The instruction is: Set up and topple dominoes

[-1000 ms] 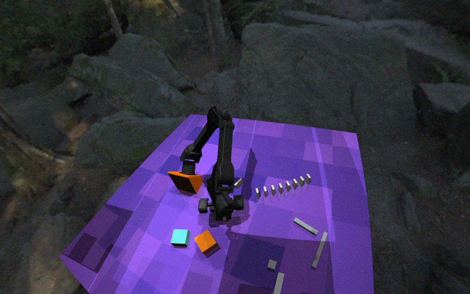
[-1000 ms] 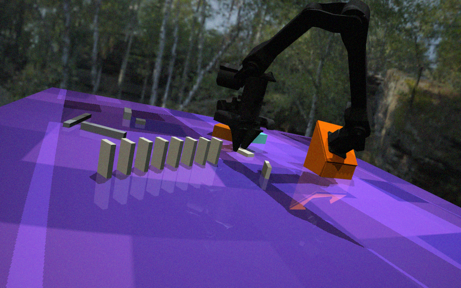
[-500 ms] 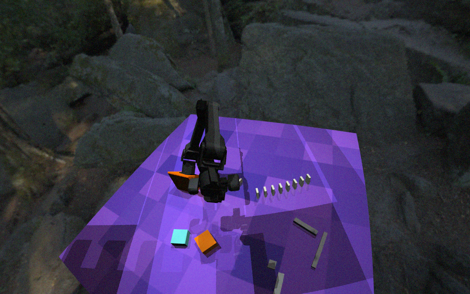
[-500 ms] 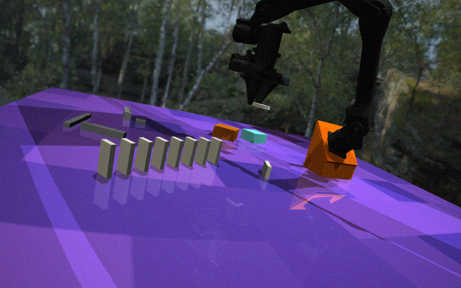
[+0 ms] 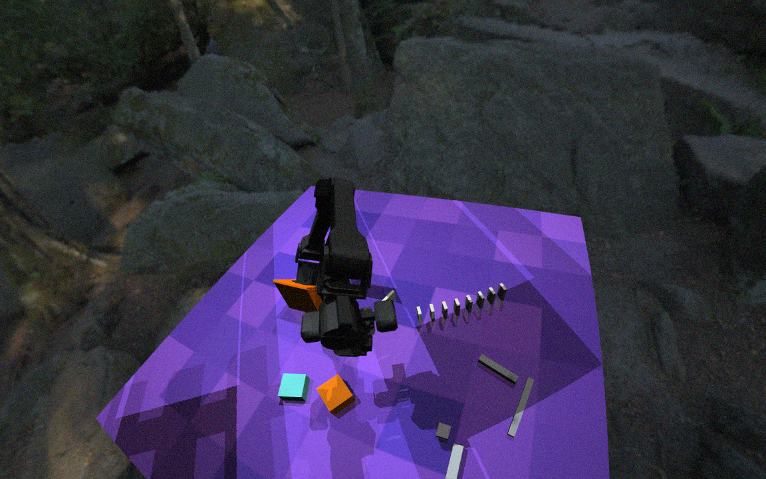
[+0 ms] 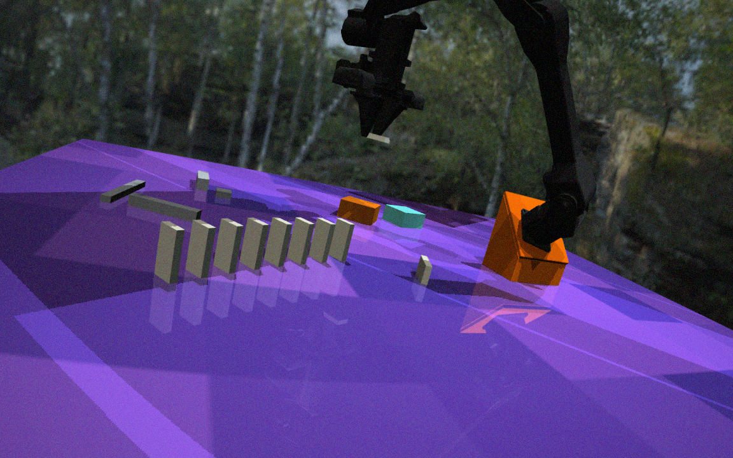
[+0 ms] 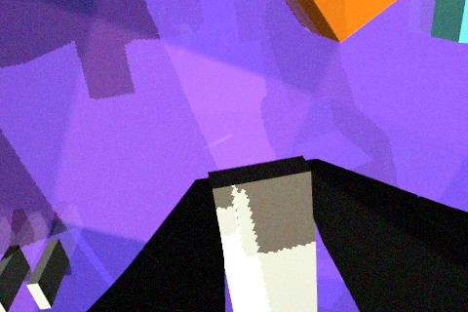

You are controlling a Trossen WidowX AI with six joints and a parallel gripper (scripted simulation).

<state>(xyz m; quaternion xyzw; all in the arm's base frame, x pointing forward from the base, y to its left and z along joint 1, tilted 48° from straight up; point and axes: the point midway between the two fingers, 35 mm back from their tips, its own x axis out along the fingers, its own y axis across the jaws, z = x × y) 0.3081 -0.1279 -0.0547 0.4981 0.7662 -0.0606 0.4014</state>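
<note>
My gripper tip is 40 mm past the orange cube, 100 mm to the left of it and 150 mm above it. The rest, counted from my gripper tip: teal cube (150 mm behind, 130 mm to the right, 150 mm below); grey bar (270 mm ahead, 120 mm to the right, 150 mm below); small grey cube (230 mm ahead, 60 mm to the right, 160 mm below).
</note>
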